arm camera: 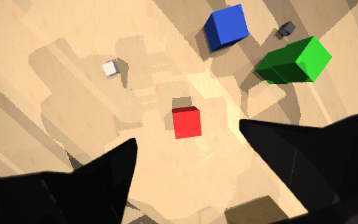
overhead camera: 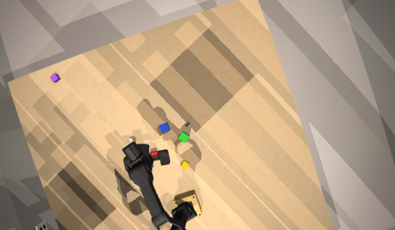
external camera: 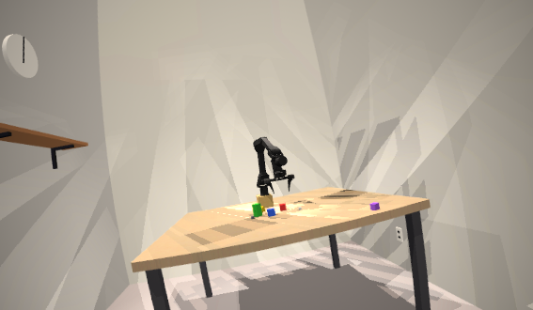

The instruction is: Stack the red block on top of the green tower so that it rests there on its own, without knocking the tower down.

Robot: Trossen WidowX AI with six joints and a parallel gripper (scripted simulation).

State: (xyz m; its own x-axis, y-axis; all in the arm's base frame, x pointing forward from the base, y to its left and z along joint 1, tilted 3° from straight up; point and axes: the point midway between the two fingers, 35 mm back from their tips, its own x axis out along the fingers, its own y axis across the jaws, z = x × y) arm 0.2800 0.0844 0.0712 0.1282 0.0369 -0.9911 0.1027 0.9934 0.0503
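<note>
Now: gripper tip 9 cm above the red block, 2 cm past it and 1 cm to the left of it. Round my gripper tip: small white piece: 10 cm below, 9 cm ahead, 8 cm to the left; yellow block: 13 cm to the right, 10 cm behind, 9 cm below; blue block: 10 cm ahead, 9 cm to the right, 9 cm below.
</note>
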